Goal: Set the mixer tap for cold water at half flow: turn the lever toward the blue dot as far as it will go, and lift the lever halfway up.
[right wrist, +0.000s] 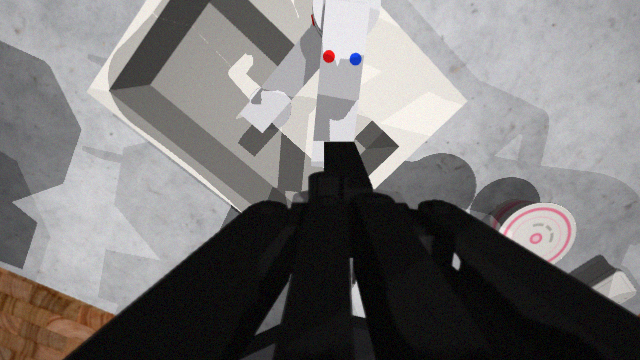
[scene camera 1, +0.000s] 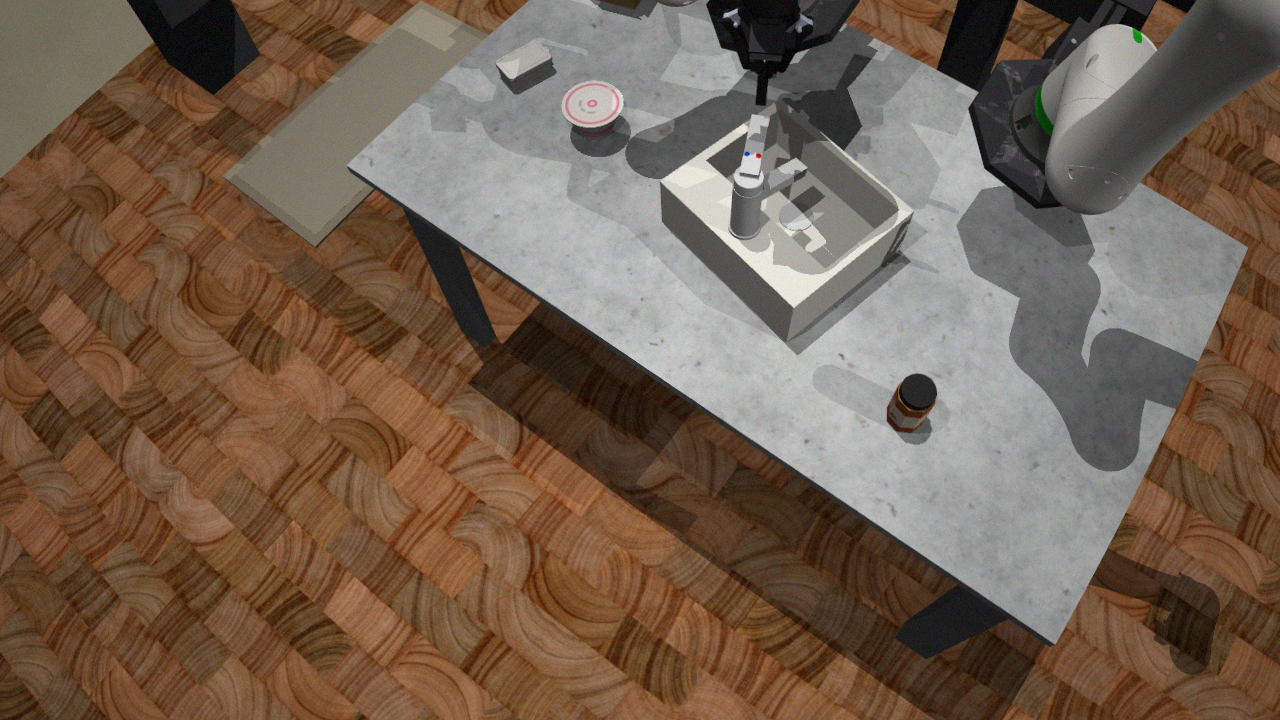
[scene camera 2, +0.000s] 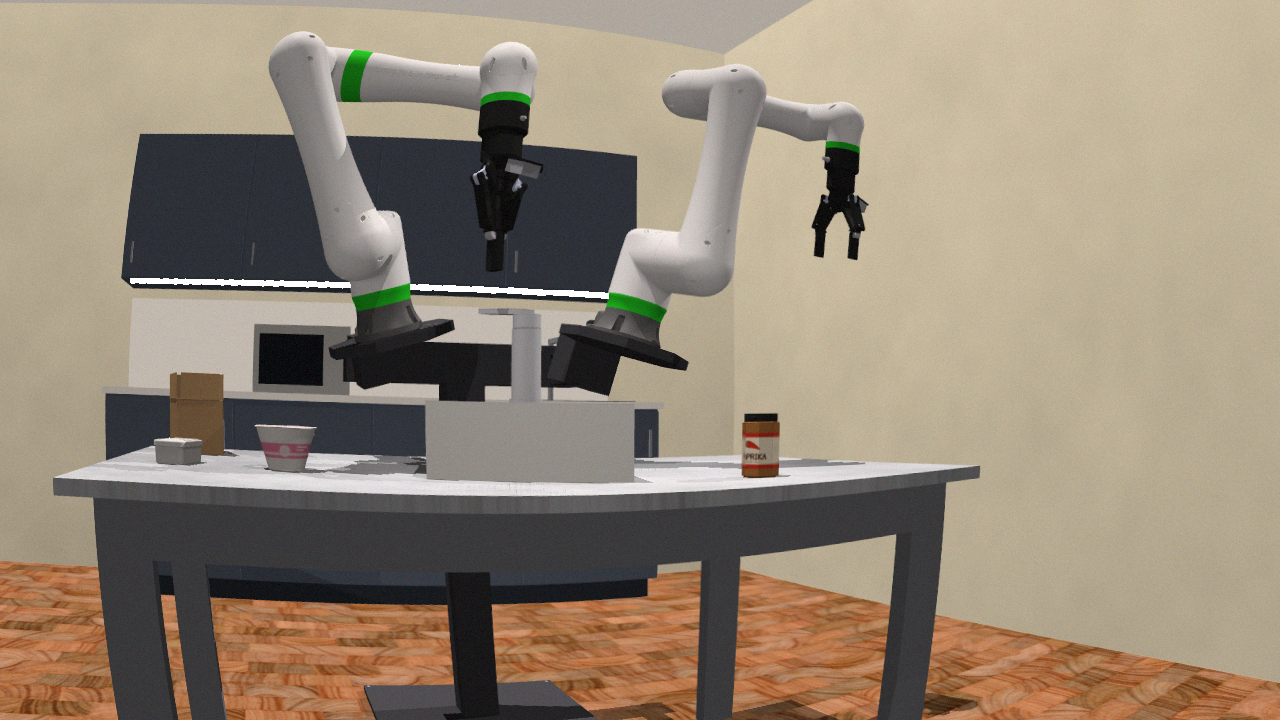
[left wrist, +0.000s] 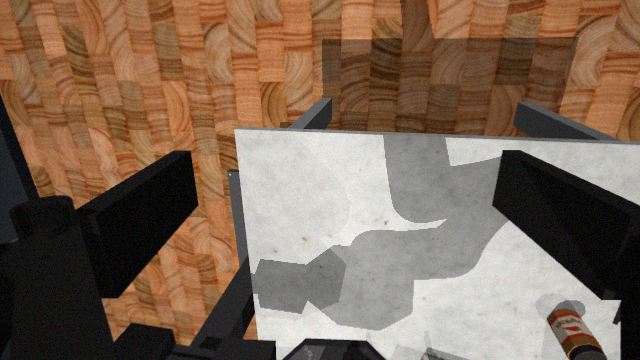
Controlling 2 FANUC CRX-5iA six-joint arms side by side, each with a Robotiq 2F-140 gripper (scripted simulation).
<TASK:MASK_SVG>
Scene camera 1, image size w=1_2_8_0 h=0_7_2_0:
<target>my right gripper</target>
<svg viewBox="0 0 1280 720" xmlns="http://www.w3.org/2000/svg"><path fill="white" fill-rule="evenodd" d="M798 0L741 0L737 9L733 11L730 9L724 10L722 25L732 37L742 68L745 70L750 69L750 75L758 78L755 105L766 106L768 78L774 79L777 76L777 72L783 73L786 71L802 41L813 32L814 18L812 16L805 17L800 13ZM741 19L749 28L751 20L758 20L758 16L766 18L780 17L780 22L786 23L786 30L795 24L793 30L796 33L795 52L784 52L781 62L764 62L764 60L749 59L749 46L740 23Z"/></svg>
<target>paprika jar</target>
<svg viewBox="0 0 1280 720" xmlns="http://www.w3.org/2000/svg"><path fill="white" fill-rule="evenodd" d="M928 376L918 373L911 374L898 385L887 406L887 421L897 432L912 433L922 425L935 405L937 388Z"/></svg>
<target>pink-and-white bowl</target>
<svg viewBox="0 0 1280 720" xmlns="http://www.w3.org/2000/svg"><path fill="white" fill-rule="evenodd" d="M583 82L572 87L565 94L561 103L562 113L569 122L574 124L573 126L581 137L588 141L601 141L607 138L613 131L617 117L623 109L623 96L615 86L602 81Z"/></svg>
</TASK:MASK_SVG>
